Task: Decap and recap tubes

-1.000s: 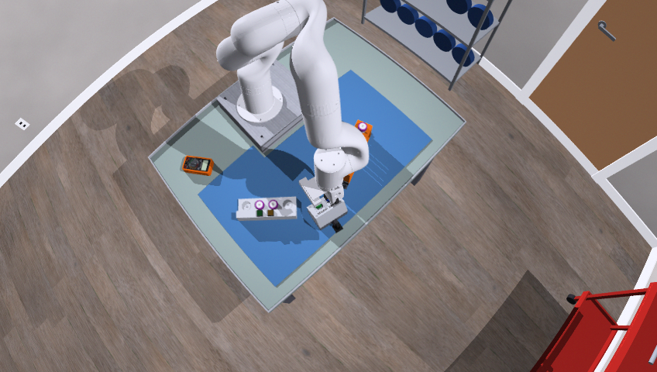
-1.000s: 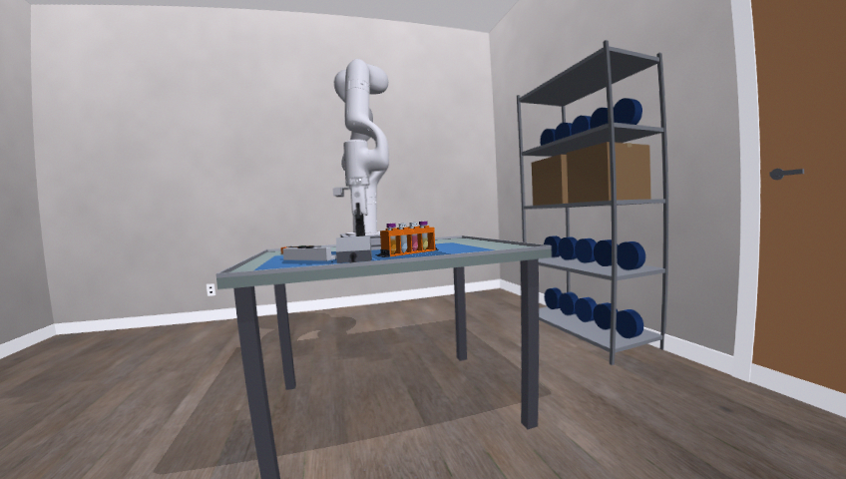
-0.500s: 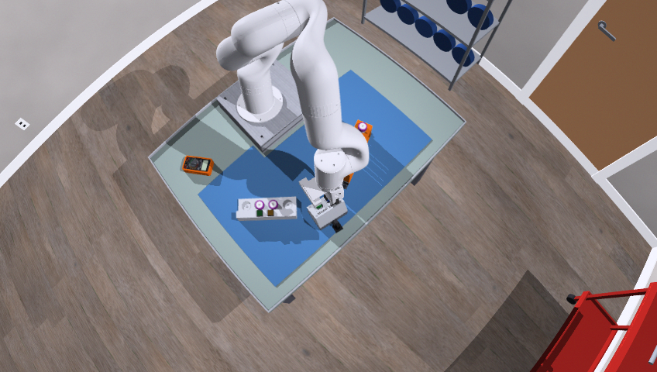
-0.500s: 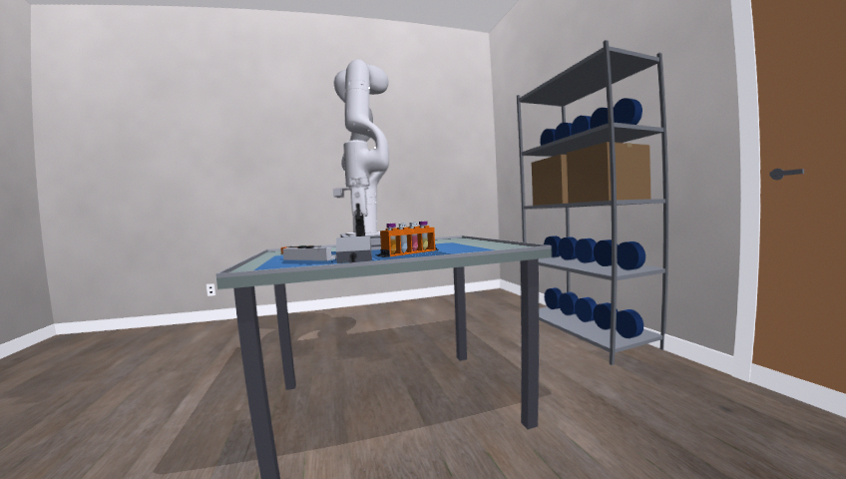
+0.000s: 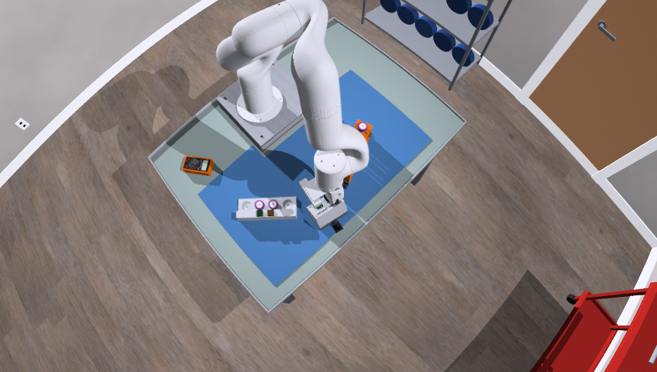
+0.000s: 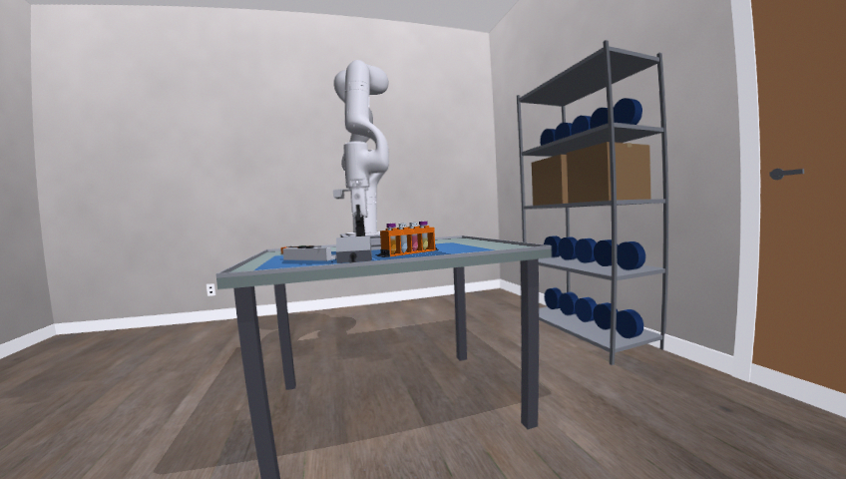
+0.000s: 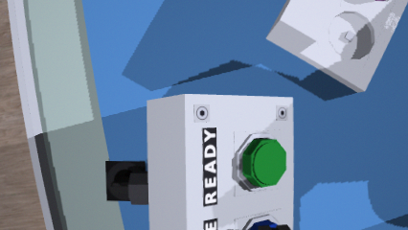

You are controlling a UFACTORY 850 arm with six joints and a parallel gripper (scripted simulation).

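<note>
The blue cycle key is 3 cm below my hand. From my hand the other things lie so: green ready key (4 cm to the right, 3 cm below, 1 cm behind); grey key housing (4 cm below, 2 cm to the right, 1 cm ahead).
</note>
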